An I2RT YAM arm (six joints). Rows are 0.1 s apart.
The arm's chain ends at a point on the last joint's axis. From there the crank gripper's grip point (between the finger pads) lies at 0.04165 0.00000 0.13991 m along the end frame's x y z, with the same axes.
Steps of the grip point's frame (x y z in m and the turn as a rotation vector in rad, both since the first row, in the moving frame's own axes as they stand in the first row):
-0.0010 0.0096 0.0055 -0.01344 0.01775 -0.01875
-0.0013 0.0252 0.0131 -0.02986 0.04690 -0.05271
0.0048 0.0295 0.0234 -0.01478 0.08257 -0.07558
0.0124 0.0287 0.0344 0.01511 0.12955 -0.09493
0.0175 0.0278 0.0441 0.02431 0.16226 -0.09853
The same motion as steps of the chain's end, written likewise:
-0.0035 0.0085 0.0063 -0.01344 0.01775 -0.01875
-0.0079 0.0234 0.0152 -0.02986 0.04690 -0.05271
-0.0065 0.0310 0.0273 -0.01478 0.08257 -0.07558
-0.0050 0.0356 0.0410 0.01511 0.12955 -0.09493
-0.0041 0.0363 0.0527 0.02431 0.16226 -0.09853

